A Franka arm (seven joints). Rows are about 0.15 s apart.
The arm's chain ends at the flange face. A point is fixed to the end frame.
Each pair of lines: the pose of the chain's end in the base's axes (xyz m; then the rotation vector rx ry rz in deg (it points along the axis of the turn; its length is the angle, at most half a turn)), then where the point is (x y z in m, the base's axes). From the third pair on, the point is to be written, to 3 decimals.
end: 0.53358 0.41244 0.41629 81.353 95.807 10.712
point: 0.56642 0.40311 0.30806
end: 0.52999 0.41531 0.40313 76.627 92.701 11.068
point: 0.57082 0.40005 0.29834
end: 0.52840 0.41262 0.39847 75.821 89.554 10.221
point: 0.573 0.393 0.296
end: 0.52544 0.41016 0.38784 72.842 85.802 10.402
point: 0.577 0.386 0.290
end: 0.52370 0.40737 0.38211 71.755 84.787 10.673
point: 0.577 0.382 0.285
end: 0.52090 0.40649 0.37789 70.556 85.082 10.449
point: 0.575 0.380 0.282
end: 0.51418 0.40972 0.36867 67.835 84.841 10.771
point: 0.571 0.382 0.274
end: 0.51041 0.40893 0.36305 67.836 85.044 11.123
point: 0.567 0.382 0.269
